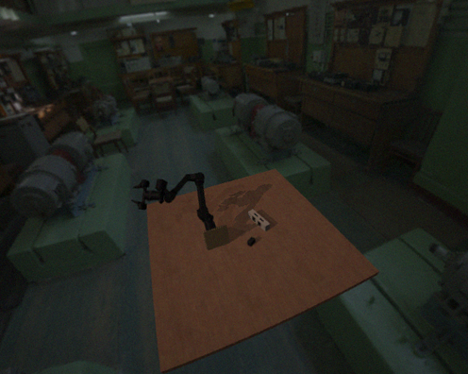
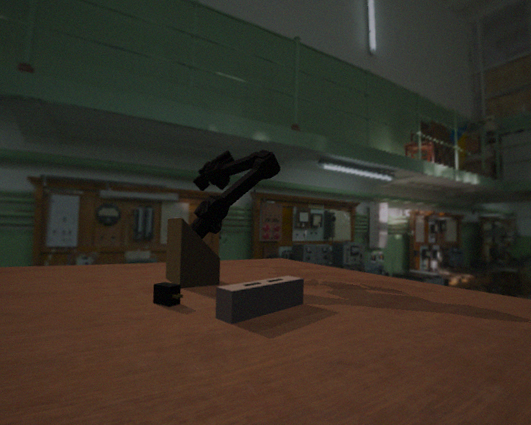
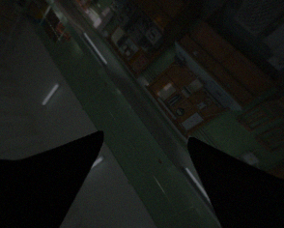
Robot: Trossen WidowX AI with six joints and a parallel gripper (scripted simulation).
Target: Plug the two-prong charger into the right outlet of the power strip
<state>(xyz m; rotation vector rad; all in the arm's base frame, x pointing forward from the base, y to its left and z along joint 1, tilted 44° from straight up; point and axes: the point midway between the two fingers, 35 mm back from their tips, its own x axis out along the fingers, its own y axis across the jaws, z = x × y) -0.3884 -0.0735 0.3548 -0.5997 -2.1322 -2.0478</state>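
Now: gripper tip 700 mm short of the two-prong charger, 300 mm to the left of it and 390 mm above it.
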